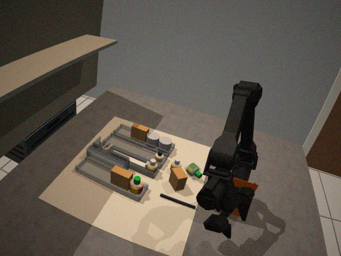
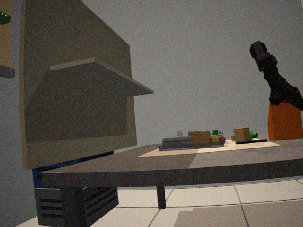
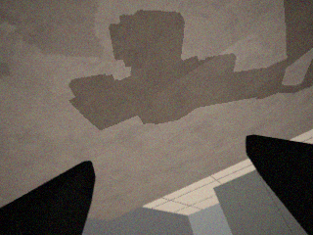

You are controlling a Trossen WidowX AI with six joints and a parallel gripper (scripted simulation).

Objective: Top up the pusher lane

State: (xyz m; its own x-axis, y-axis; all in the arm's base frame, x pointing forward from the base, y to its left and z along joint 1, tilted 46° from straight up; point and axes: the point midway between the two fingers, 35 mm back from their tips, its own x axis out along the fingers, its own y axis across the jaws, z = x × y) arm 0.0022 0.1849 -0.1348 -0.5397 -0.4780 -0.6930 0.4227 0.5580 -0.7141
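The black bar is 21 cm ahead of my gripper tip, 14 cm to the right of it and 12 cm below it. The rest, counted from my gripper tip: sprung lane: 51 cm ahead, 22 cm to the right, 10 cm below.
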